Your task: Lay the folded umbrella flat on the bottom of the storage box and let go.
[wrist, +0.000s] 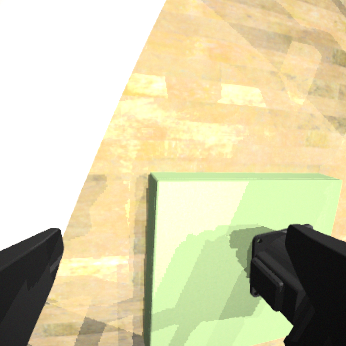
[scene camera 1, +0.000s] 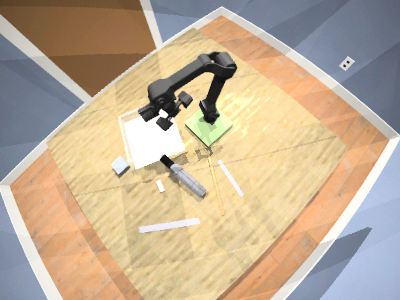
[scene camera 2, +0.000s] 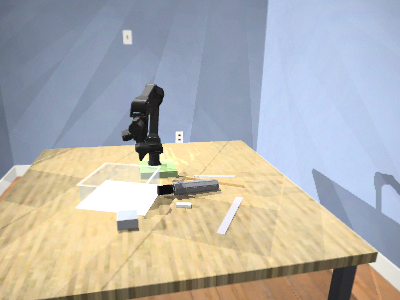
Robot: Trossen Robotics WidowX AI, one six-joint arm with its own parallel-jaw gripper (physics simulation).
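Places are measured from the arm's base along level axes (x right, y ahead, z up), in centimetres.
Where they show: gripper, fingertip midpoint: [wrist: 175,237] [scene camera 1: 179,115] [scene camera 2: 139,155]; arm's base, link origin: [wrist: 280,259] [scene camera 1: 211,117] [scene camera 2: 154,163].
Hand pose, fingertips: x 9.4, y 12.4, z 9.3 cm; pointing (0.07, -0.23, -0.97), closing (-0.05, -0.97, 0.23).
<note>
Things, the pixels of their top centre, and the offset from my fingertips.
- folded umbrella, top centre: [scene camera 2: 188,181] [scene camera 1: 181,174] dx -18.0, dy +20.1, dz -6.9 cm
- storage box, top centre: [scene camera 2: 121,175] [scene camera 1: 146,128] dx +9.9, dy +14.7, dz -2.9 cm
- grey block, top centre: [scene camera 2: 127,214] [scene camera 1: 119,165] dx +10.8, dy +37.8, dz -9.0 cm
- small white piece, top centre: [scene camera 2: 183,203] [scene camera 1: 160,185] dx -12.5, dy +31.3, dz -11.4 cm
- thin wooden stick, top centre: [scene camera 2: 212,180] [scene camera 1: 215,183] dx -32.7, dy +12.8, dz -11.4 cm
The folded umbrella [scene camera 1: 187,179] [scene camera 2: 196,187], grey with a black handle, lies on the table outside the storage box. Its handle end is close to the box's edge; I cannot tell whether they touch. The storage box [scene camera 1: 150,145] [scene camera 2: 117,197] has a white bottom and see-through walls. Its white surface also fills the upper left of the wrist view [wrist: 50,100]. My gripper [scene camera 1: 174,111] [wrist: 175,237] is open and empty, raised above the table by the box's arm-side edge, away from the umbrella. The umbrella does not show in the wrist view.
The arm's base stands on a green block [scene camera 1: 209,137] [scene camera 2: 172,173] [wrist: 200,200] beside the box. A grey block [scene camera 1: 120,165] [scene camera 2: 127,220], a small white piece [scene camera 1: 160,186] [scene camera 2: 183,205], two pale strips [scene camera 1: 170,225] [scene camera 1: 231,178] and a thin wooden stick [scene camera 1: 216,187] lie around the umbrella and box.
</note>
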